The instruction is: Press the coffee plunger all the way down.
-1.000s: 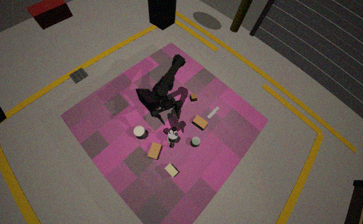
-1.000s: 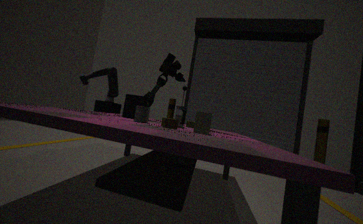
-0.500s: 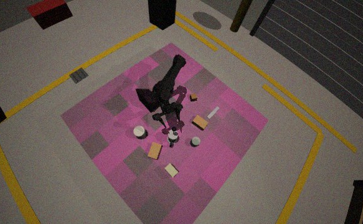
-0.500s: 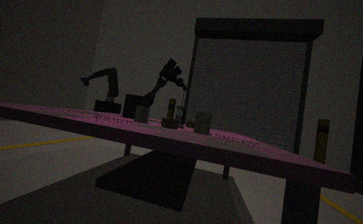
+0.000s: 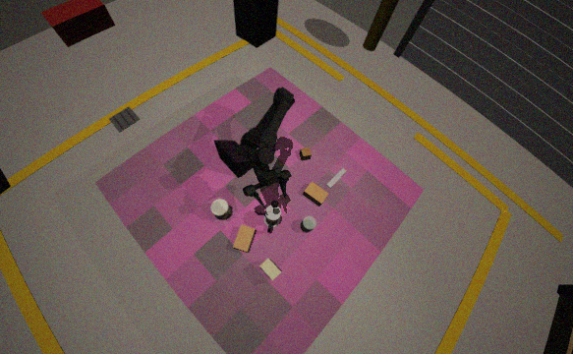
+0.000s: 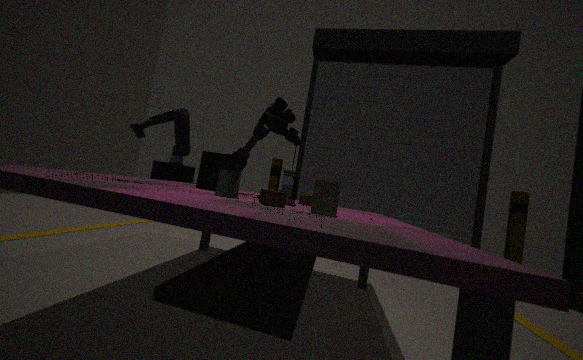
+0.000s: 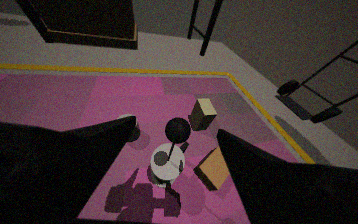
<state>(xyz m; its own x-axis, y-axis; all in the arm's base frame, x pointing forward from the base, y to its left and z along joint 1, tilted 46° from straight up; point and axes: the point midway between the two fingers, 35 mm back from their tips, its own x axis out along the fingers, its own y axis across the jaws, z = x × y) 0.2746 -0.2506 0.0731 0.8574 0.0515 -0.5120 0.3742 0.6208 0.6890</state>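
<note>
Right now the coffee press is 1 cm ahead of my gripper tip, 2 cm to the right of it and 14 cm below it. Also, from my gripper tip: cream box (15 cm ahead, 19 cm to the right, 22 cm below); bar (12 cm ahead, 41 cm to the left, 27 cm below); white cylinder (21 cm behind, 14 cm to the right, 23 cm below).
</note>
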